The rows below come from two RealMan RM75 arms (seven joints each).
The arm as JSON. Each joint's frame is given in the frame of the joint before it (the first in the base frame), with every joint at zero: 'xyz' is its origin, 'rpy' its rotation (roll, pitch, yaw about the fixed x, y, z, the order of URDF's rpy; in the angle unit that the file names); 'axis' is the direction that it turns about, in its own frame. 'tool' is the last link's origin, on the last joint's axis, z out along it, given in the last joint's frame.
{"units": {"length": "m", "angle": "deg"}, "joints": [
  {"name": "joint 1", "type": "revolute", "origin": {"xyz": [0.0, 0.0, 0.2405], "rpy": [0.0, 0.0, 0.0]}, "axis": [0.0, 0.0, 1.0]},
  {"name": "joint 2", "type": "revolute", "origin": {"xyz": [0.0, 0.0, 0.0], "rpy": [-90.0, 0.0, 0.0]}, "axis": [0.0, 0.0, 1.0]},
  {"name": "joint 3", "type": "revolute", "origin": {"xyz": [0.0, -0.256, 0.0], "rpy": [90.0, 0.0, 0.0]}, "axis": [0.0, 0.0, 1.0]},
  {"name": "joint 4", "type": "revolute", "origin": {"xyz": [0.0, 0.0, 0.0], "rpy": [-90.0, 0.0, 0.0]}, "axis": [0.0, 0.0, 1.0]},
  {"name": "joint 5", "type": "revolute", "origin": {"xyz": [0.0, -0.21, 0.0], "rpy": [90.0, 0.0, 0.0]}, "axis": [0.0, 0.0, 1.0]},
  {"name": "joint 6", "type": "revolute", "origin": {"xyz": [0.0, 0.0, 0.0], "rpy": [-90.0, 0.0, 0.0]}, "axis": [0.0, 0.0, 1.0]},
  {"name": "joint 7", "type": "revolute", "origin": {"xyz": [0.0, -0.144, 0.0], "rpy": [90.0, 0.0, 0.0]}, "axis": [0.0, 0.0, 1.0]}
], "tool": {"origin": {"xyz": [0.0, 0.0, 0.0], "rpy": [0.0, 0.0, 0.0]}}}
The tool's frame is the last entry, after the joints.
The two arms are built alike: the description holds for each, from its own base.
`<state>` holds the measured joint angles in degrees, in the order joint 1, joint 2, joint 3, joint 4, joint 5, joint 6, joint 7, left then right.
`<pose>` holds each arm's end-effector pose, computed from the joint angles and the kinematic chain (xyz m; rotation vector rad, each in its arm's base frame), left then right.
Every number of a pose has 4 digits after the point. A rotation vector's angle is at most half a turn.
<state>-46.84 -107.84 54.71 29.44 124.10 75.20 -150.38 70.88 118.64 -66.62 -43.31 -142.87 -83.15 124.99</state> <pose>-0.2380 0.4148 0.0242 -2.2250 -1.8842 -0.2513 0.0401 0.4246 -0.0430 -2.9536 0.3324 -0.3849</pose>
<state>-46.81 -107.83 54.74 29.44 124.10 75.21 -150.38 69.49 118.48 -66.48 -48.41 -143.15 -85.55 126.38</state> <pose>-0.2383 0.4147 0.0242 -2.2248 -1.8846 -0.2504 0.0345 0.4237 -0.0307 -2.9360 0.3186 -0.3650</pose>
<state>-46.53 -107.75 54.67 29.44 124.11 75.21 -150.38 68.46 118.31 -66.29 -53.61 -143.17 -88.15 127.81</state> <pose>-0.2405 0.4138 0.0250 -2.2184 -1.8891 -0.2508 0.0262 0.4214 -0.0178 -2.9211 0.2974 -0.3423</pose>
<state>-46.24 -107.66 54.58 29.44 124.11 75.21 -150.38 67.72 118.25 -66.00 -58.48 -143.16 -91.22 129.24</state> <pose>-0.2428 0.4129 0.0259 -2.2114 -1.8938 -0.2518 0.0181 0.4166 -0.0062 -2.9150 0.2788 -0.3293</pose>
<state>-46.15 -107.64 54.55 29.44 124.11 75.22 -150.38 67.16 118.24 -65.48 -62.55 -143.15 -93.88 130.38</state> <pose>-0.2435 0.4126 0.0261 -2.2095 -1.8955 -0.2521 0.0116 0.4119 0.0040 -2.9096 0.2650 -0.3163</pose>
